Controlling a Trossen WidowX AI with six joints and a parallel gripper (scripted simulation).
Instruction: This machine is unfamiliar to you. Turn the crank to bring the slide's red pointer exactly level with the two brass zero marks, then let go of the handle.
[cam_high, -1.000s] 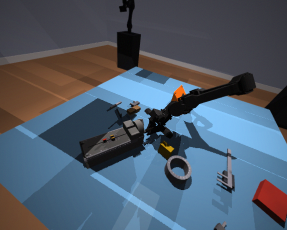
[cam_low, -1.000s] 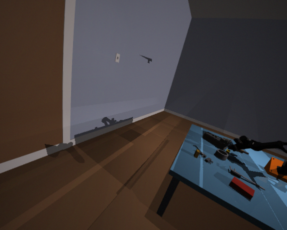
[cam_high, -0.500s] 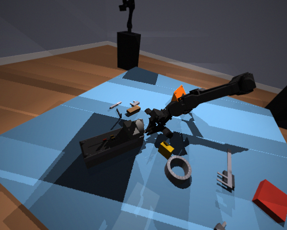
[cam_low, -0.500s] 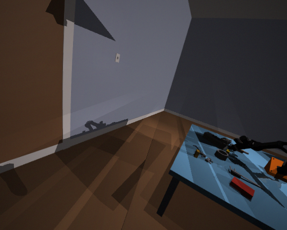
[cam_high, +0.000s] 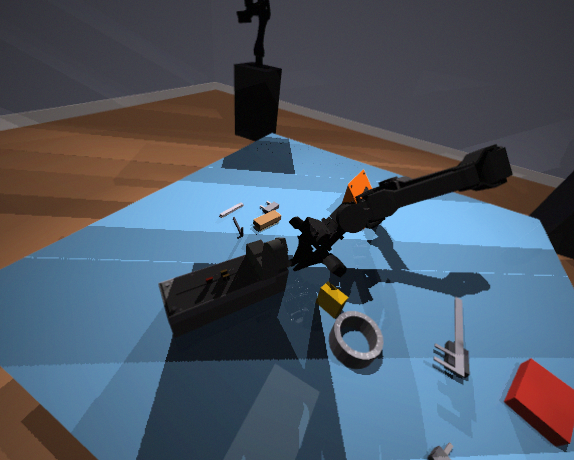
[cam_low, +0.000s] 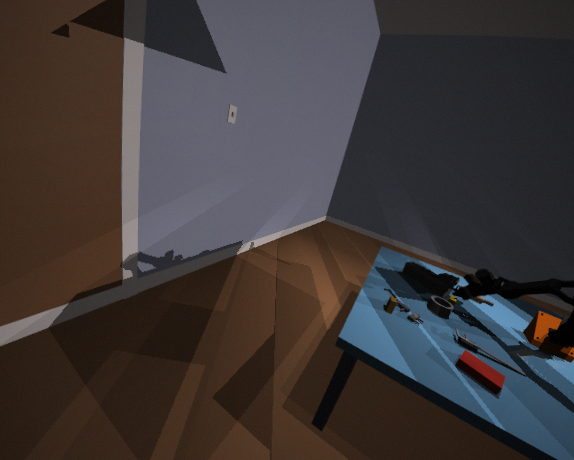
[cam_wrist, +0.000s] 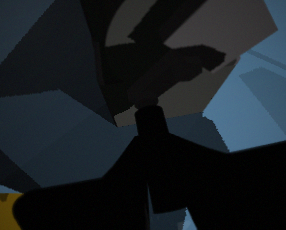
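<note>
The dark crank handle is 1 cm behind my gripper tip, 1 cm to the left of it and 3 cm above it. The rest, counted from my gripper tip: yellow block 3 cm ahead, 12 cm to the left, 1 cm below; red pointer 16 cm ahead, 13 cm to the right, 4 cm above; brown block 16 cm behind, 16 cm to the right, 3 cm below.
</note>
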